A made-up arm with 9 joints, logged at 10 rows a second.
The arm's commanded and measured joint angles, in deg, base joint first. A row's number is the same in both.
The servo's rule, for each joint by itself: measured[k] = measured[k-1] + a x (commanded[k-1-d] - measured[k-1]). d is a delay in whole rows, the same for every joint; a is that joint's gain. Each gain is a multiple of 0.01, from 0.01 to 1. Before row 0 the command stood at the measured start. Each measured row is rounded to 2 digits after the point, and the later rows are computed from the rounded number. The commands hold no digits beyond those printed.
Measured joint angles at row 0: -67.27 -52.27 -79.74 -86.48 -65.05 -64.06 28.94 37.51 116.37
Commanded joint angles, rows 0 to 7: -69.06 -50.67 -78.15 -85.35 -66.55 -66.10 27.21 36.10 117.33; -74.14 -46.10 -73.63 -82.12 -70.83 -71.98 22.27 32.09 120.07; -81.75 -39.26 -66.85 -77.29 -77.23 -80.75 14.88 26.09 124.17; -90.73 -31.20 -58.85 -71.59 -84.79 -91.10 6.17 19.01 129.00; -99.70 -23.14 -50.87 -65.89 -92.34 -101.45 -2.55 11.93 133.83; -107.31 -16.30 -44.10 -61.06 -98.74 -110.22 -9.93 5.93 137.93; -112.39 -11.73 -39.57 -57.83 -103.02 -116.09 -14.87 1.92 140.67; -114.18 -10.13 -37.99 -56.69 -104.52 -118.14 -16.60 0.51 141.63
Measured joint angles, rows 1 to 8: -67.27 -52.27 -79.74 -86.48 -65.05 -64.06 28.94 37.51 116.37; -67.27 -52.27 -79.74 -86.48 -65.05 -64.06 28.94 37.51 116.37; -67.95 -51.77 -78.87 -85.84 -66.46 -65.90 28.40 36.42 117.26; -70.30 -50.01 -75.99 -83.72 -70.57 -71.37 26.50 33.09 119.87; -74.65 -46.68 -70.96 -80.05 -76.83 -79.81 22.90 27.70 123.87; -80.76 -41.88 -64.30 -75.23 -84.31 -89.97 17.71 21.01 128.64; -87.96 -36.07 -56.91 -69.91 -91.86 -100.30 11.43 14.02 133.47; -95.31 -29.94 -49.86 -64.87 -98.33 -109.23 4.81 7.79 137.62
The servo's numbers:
d 2
a 0.38 0.31 0.55 0.57 0.94 0.90 0.31 0.77 0.93

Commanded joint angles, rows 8 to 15: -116.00 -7.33 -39.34 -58.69 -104.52 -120.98 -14.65 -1.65 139.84; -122.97 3.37 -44.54 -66.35 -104.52 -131.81 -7.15 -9.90 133.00; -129.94 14.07 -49.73 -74.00 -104.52 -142.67 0.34 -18.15 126.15; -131.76 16.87 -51.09 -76.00 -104.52 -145.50 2.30 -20.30 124.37; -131.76 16.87 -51.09 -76.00 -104.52 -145.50 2.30 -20.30 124.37; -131.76 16.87 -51.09 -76.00 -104.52 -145.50 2.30 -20.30 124.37; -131.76 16.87 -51.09 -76.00 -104.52 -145.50 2.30 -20.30 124.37; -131.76 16.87 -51.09 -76.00 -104.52 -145.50 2.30 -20.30 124.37
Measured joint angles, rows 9 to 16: -101.80 -24.29 -44.20 -60.86 -102.74 -115.40 -1.29 3.27 140.46; -106.50 -19.90 -40.78 -58.48 -104.41 -117.87 -6.04 1.14 141.55; -110.11 -16.00 -39.99 -58.60 -104.51 -120.67 -8.71 -1.01 139.96; -115.00 -10.00 -42.49 -63.02 -104.52 -130.70 -8.23 -7.86 133.49; -120.68 -2.54 -46.47 -69.28 -104.52 -141.47 -5.57 -15.78 126.66; -124.89 3.48 -49.01 -73.11 -104.52 -145.10 -3.13 -19.26 124.53; -127.50 7.63 -50.15 -74.76 -104.52 -145.46 -1.45 -20.06 124.38; -129.12 10.49 -50.67 -75.47 -104.52 -145.50 -0.29 -20.24 124.37
